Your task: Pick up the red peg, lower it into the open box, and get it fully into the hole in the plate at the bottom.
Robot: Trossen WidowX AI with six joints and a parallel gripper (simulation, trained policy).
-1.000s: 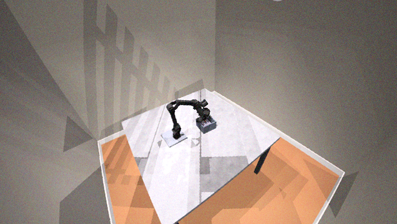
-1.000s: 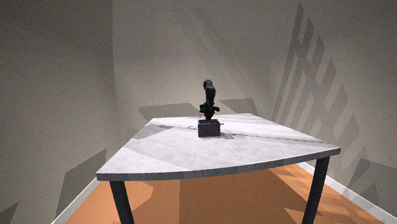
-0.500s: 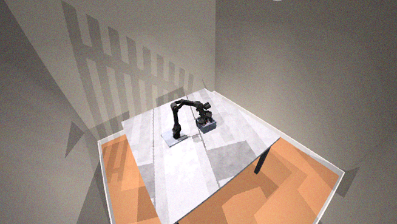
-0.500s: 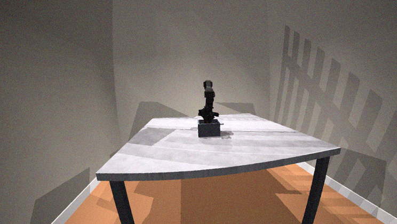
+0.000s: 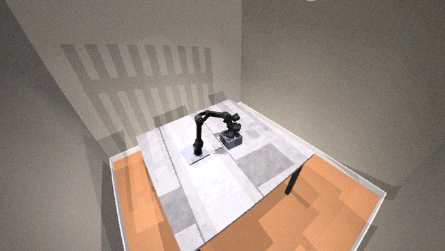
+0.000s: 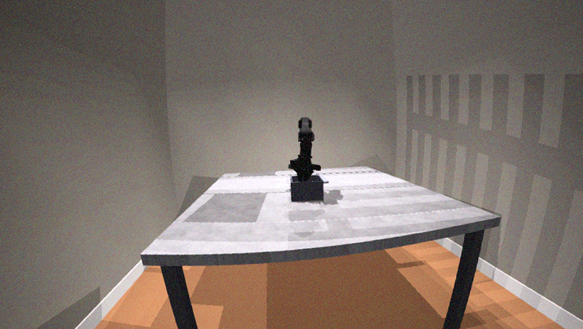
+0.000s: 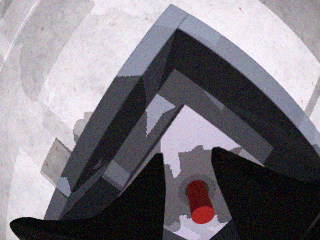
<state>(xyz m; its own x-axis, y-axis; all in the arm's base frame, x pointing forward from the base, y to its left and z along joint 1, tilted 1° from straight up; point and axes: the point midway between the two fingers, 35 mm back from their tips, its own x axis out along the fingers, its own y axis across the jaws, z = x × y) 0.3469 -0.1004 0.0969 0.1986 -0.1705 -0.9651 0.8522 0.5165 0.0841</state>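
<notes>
Right now the red peg is 2 cm behind my gripper tip, 2 cm to the left of it and 3 cm below it. Also, from my gripper tip: light plate (2 cm behind, 2 cm to the left, 3 cm below); then dark box (2 cm behind, 2 cm to the left, 5 cm below).
</notes>
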